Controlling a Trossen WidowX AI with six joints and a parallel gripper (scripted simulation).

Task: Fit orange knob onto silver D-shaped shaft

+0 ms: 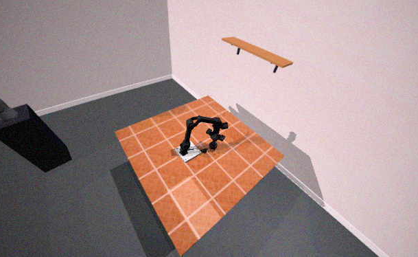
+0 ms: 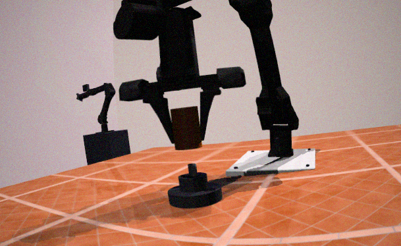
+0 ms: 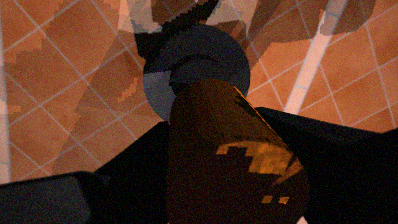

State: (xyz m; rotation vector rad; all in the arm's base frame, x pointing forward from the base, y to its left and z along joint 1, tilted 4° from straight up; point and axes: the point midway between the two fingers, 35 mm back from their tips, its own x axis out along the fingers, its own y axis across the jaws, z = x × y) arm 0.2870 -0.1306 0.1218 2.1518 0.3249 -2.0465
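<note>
My gripper tip is 60 mm above the round pedestal. Also, from my gripper tip: orange knob 30 mm above.
</note>
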